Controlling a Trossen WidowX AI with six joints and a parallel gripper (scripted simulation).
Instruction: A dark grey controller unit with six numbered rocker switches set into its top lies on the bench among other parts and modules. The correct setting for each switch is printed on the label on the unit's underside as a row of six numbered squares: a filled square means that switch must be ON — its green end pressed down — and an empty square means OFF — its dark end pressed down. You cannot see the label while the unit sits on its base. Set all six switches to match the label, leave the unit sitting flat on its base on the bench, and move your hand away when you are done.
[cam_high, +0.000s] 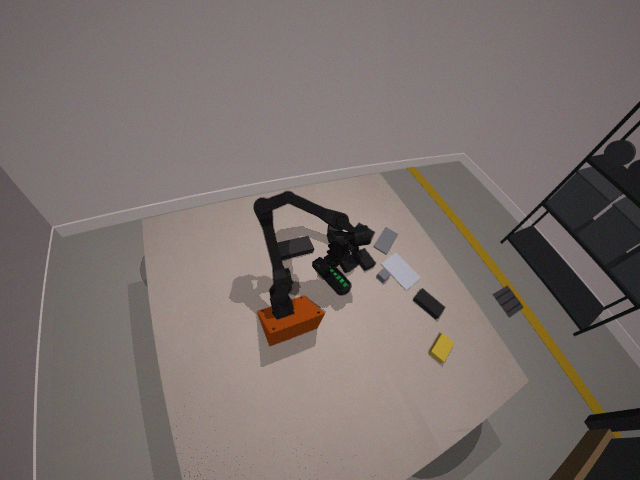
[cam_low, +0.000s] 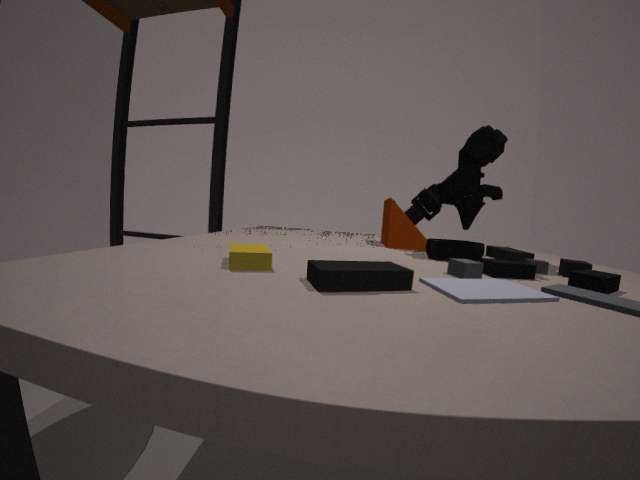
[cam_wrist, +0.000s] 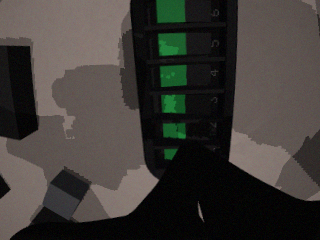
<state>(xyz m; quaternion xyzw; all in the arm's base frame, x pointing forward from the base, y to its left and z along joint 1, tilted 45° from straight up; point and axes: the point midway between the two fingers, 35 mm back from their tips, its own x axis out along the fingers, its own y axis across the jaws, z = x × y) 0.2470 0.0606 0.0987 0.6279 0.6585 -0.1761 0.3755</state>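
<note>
Right now my gripper tip is 180 mm short of the small black block, 20 mm to the right of it and 60 mm above it. Round my gripper tip: small grey block 220 mm ahead, 80 mm to the right, 60 mm below; then grey plate 350 mm ahead, 90 mm to the left, 70 mm below; then pale flat sheet 320 mm ahead, 80 mm to the right, 80 mm below.
</note>
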